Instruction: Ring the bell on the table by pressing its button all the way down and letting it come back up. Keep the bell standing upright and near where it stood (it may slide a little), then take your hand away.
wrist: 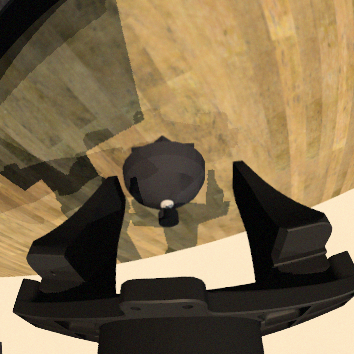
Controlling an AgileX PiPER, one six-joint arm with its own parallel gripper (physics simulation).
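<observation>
A dark, dome-shaped bell [164, 172] stands upright on the wooden table [180, 95], near the middle of the wrist view. Its black button [168, 217], with a small pale spot at its base, shows at the lower side of the dome. My gripper [175, 181] is open and empty. Its two black fingers show to the left and right of the bell, with a gap to it on each side. How high the fingers are above the table is hard to tell.
The table's edge curves across below the bell, with a pale surface beyond it. A dark object or edge shows at the top left corner. Shadows of the arm and gripper fall on the wood left of and below the bell.
</observation>
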